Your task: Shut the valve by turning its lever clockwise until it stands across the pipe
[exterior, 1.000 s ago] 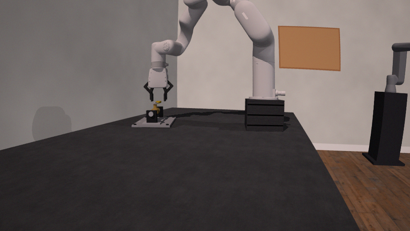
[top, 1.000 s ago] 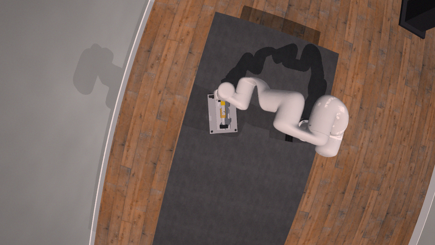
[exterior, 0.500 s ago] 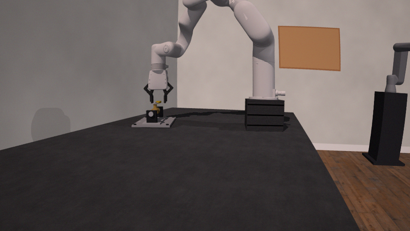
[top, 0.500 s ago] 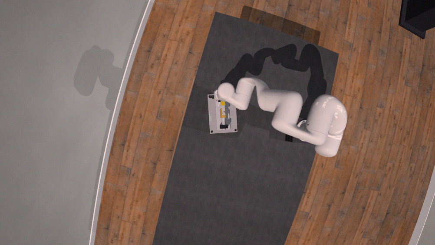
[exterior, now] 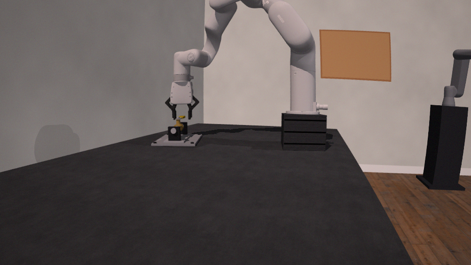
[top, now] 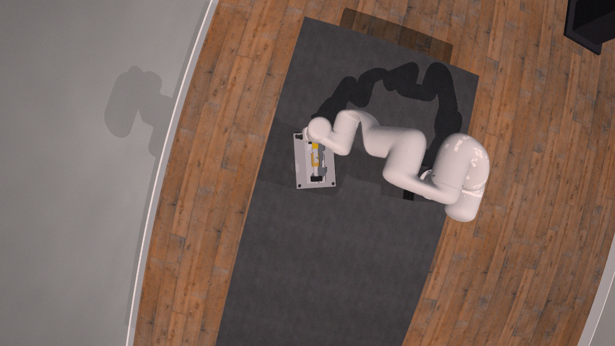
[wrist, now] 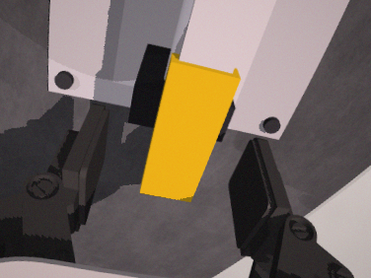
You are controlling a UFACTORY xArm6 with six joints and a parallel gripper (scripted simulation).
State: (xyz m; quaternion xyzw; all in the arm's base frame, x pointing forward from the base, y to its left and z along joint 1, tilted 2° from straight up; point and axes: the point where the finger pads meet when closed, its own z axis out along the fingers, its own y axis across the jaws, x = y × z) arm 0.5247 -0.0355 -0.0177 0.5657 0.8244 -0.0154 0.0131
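The lever lies 20 mm behind my hand and 50 mm to the left of it.
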